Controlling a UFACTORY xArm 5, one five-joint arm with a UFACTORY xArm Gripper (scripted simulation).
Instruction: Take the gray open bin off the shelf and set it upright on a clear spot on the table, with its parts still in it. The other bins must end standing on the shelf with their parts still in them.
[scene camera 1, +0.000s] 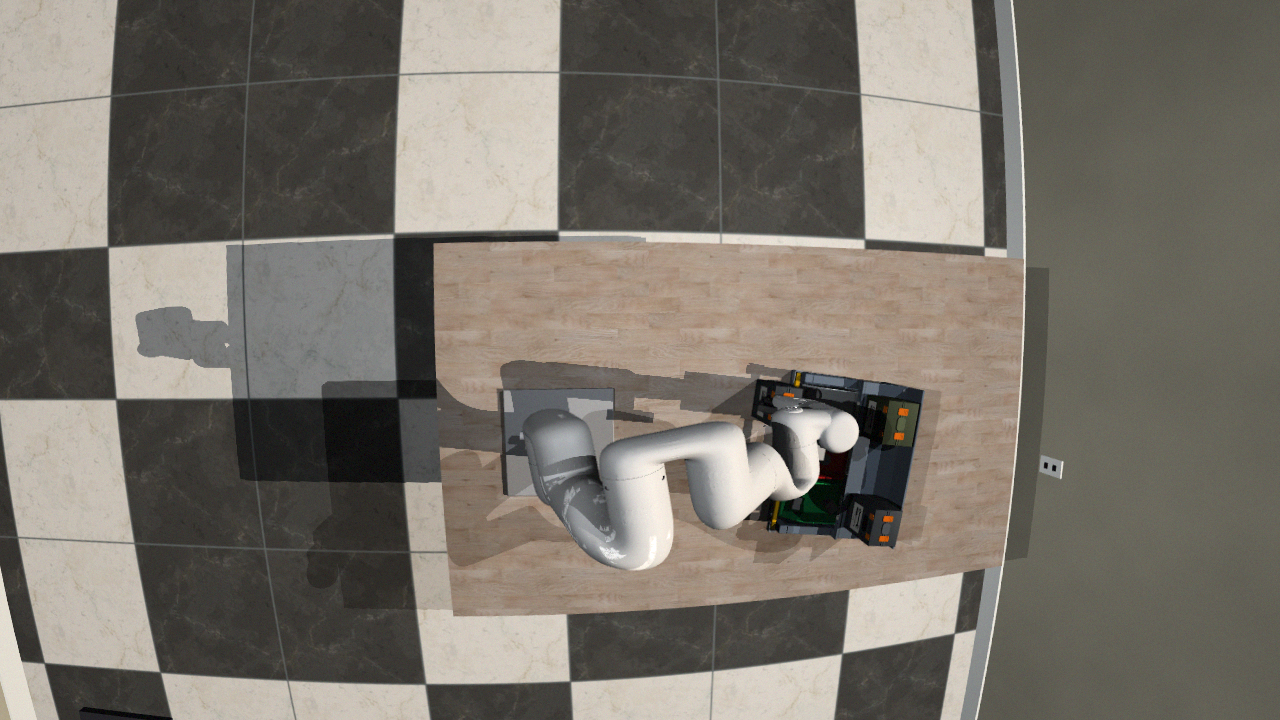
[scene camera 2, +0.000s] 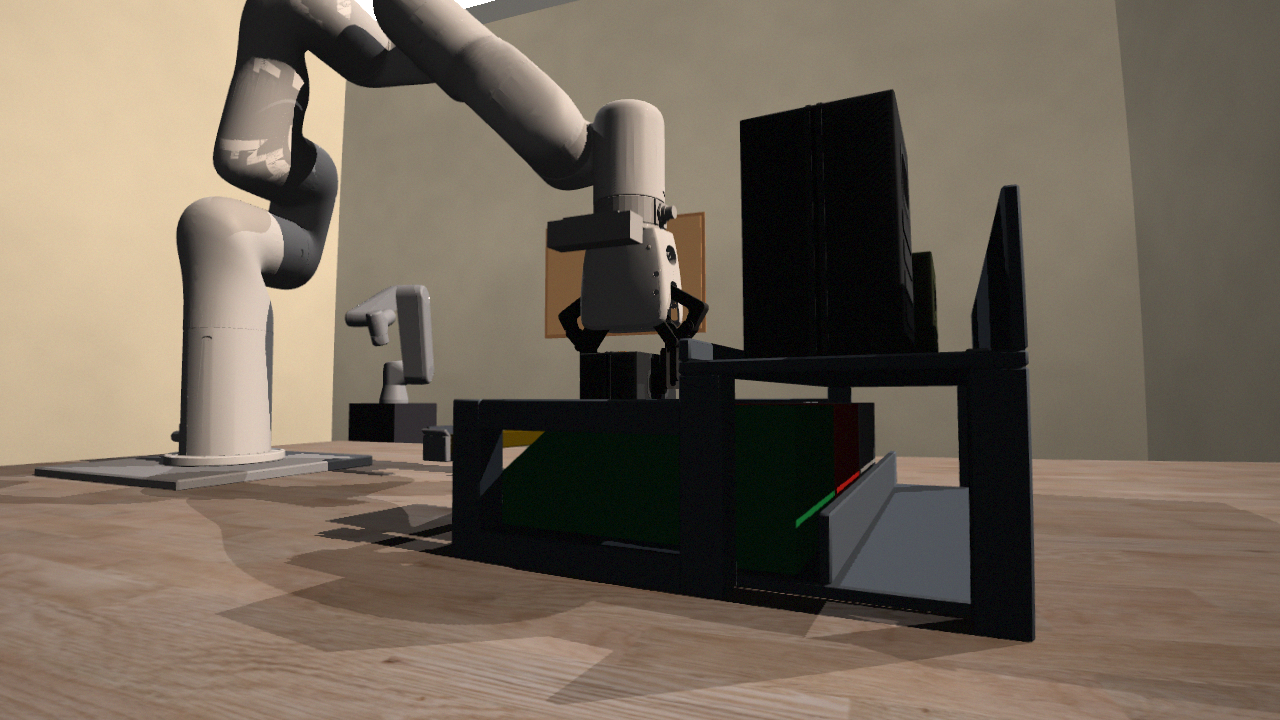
Labels:
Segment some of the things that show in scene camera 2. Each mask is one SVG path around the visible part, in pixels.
My gripper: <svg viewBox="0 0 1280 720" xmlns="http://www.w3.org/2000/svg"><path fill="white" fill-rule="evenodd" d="M643 223L643 244L586 250L582 272L581 297L560 312L558 318L566 331L566 336L575 345L576 351L579 351L580 354L599 353L597 349L607 333L657 331L665 343L665 348L662 348L660 351L661 388L679 389L679 376L681 375L679 373L679 340L681 338L692 339L698 332L709 306L681 290L680 271L673 234L662 230L663 228L660 226ZM580 315L582 325L585 327L583 331L579 328L577 323L577 319ZM688 308L689 313L686 320L682 323L683 306ZM677 306L678 320L672 321L671 308L675 309Z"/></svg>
A green bin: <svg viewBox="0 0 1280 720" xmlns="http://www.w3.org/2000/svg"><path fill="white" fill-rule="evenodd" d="M503 470L502 524L680 545L679 435L544 432ZM735 405L736 568L796 575L818 551L817 515L835 500L834 406Z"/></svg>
A dark shelf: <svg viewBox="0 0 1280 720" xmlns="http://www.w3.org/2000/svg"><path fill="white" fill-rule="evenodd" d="M1020 187L1017 184L1006 185L1000 191L971 313L973 349L967 349L963 352L744 359L744 350L691 338L681 338L679 340L679 373L681 374L679 376L679 399L455 399L453 401L453 425L428 426L427 429L422 429L424 433L423 461L453 461L452 555L674 592L681 591L682 593L720 599L735 586L965 615L971 616L972 632L976 635L1034 641L1035 569L1029 369L1026 367L1029 364L1028 352L1025 350L1028 347ZM503 430L679 435L680 545L502 524ZM966 382L966 386L957 386L960 487L896 484L896 451L890 451L817 515L818 551L796 575L736 568L735 403L852 403L851 387ZM735 379L828 387L828 398L735 399Z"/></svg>

